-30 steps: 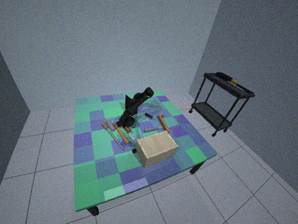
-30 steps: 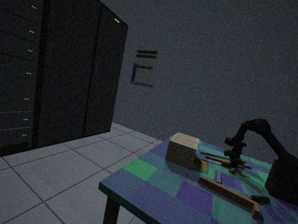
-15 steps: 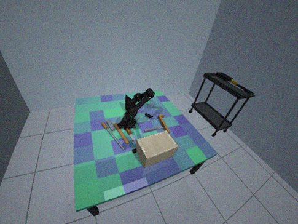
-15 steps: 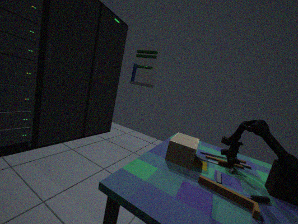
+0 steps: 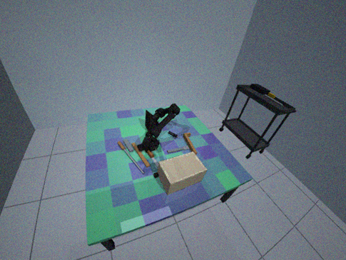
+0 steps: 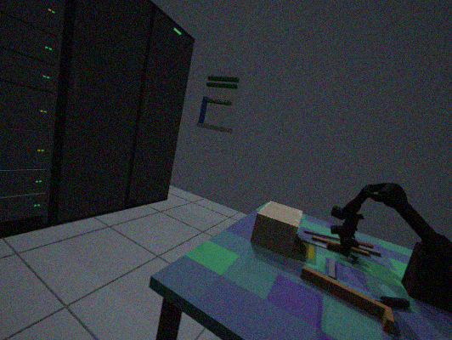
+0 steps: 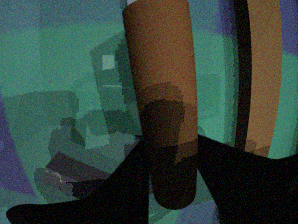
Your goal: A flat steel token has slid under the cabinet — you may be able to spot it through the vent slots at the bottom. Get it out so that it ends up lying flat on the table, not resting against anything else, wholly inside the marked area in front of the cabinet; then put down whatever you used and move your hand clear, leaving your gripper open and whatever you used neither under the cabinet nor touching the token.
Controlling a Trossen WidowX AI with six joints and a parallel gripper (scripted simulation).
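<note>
My gripper tip is 40 mm past the short grey piece and 60 mm to the right of it. From my gripper tip the other things lie so: yellow marked patch: 180 mm ahead, 150 mm to the left, 10 mm below; flat grey bar: 120 mm behind, 150 mm to the right; wooden stick: 10 mm ahead, 80 mm to the right.
</note>
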